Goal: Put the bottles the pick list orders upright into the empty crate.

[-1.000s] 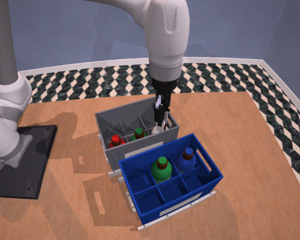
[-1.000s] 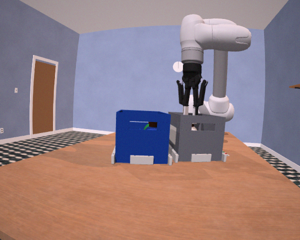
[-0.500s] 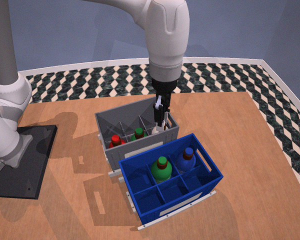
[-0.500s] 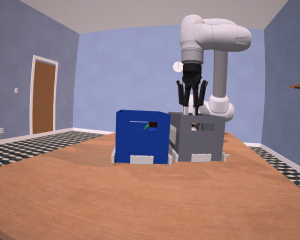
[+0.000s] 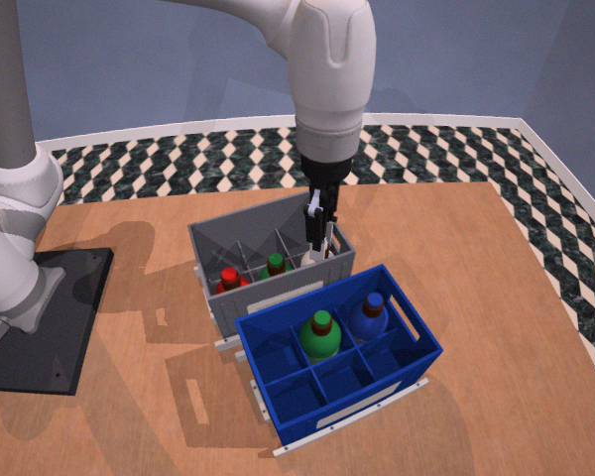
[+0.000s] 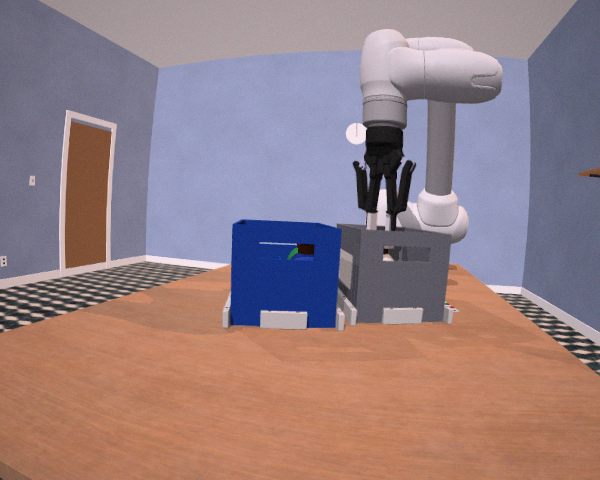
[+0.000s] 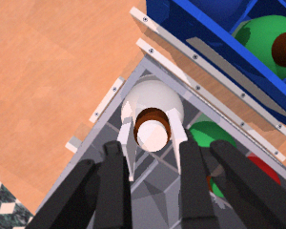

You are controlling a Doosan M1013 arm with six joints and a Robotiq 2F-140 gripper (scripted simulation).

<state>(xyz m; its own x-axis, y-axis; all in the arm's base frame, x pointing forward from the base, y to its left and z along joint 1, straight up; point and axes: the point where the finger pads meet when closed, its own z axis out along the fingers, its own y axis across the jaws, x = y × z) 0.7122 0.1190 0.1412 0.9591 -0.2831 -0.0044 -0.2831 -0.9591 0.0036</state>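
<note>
Right now the white bottle is 8 cm below my hand. The rest, counted from my hand: green bottle: 15 cm to the right, 9 cm below, 1 cm ahead; blue bottle: 11 cm to the right, 10 cm ahead, 9 cm below; grey crate: 10 cm behind, 9 cm below.
</note>
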